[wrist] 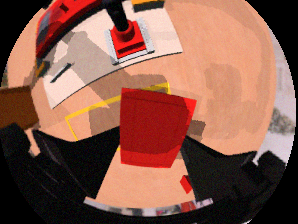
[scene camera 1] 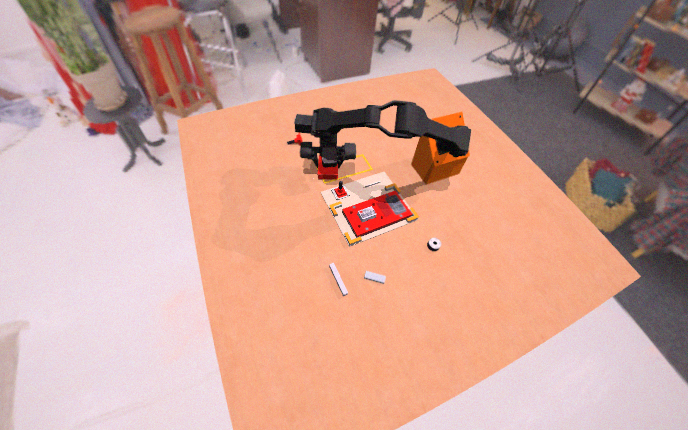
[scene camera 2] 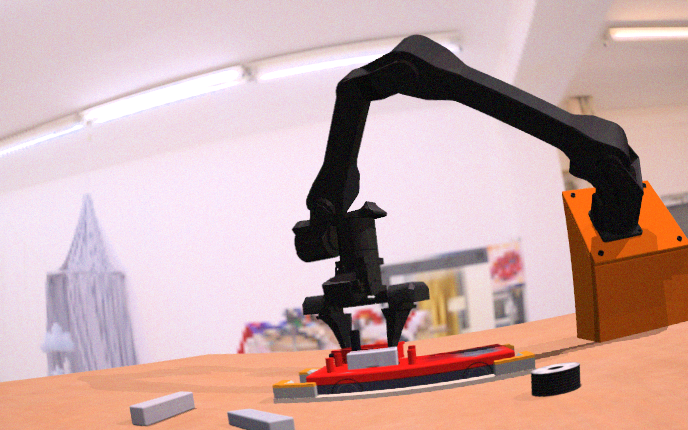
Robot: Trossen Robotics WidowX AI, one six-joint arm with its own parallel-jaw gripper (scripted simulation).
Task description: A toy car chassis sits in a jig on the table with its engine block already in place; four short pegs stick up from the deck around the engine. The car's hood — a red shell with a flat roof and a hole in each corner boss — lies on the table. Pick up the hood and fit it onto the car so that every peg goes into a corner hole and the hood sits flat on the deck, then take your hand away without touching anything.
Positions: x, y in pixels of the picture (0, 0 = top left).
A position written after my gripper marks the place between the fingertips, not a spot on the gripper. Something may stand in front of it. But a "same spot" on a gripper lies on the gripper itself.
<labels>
my gripper: wrist 151, 133; scene camera 1; scene camera 2
same spot on my gripper: (scene camera 2: 340, 323) = (scene camera 1: 316, 158)
</labels>
